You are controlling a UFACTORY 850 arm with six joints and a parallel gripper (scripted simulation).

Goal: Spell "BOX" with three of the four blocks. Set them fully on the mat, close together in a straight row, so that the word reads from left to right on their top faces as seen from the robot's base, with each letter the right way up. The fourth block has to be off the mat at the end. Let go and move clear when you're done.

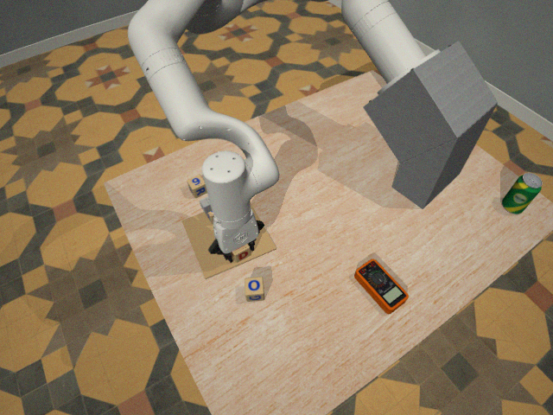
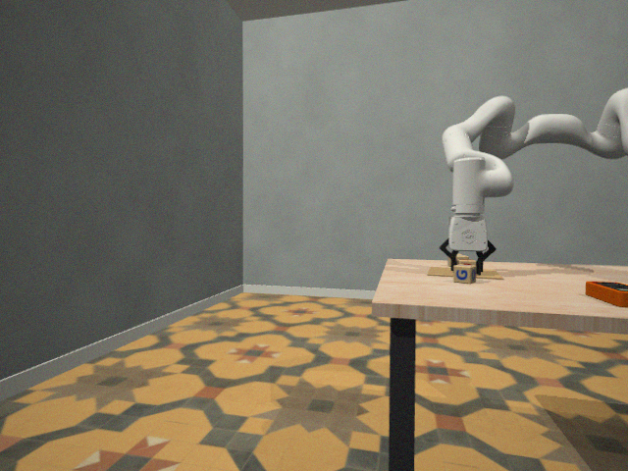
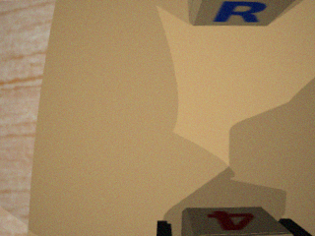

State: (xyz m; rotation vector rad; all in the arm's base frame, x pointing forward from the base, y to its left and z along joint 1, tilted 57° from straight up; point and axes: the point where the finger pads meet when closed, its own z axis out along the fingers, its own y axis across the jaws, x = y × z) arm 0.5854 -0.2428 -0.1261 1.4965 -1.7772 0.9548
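Right now my hand is right at the B block. The rest, counted from my hand: X block 20 mm behind, 140 mm to the right; O block 40 mm ahead, 110 mm to the left; tan mat 10 mm behind, 70 mm to the right, 20 mm below.
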